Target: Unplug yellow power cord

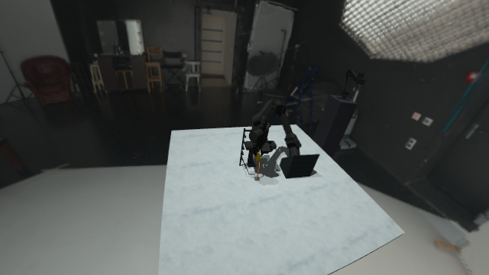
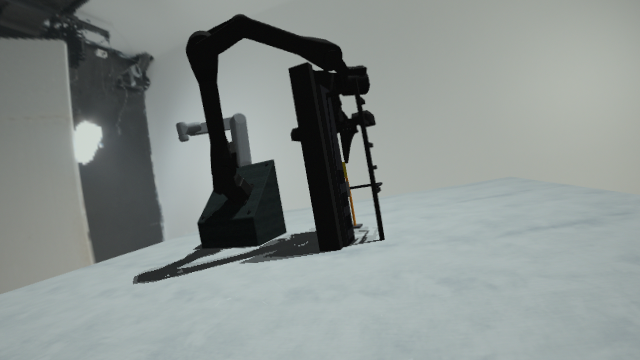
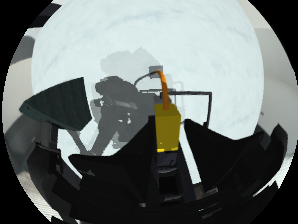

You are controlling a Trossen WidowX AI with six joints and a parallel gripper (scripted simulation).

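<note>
The yellow plug is 30 mm to the right of my gripper tip.
</note>
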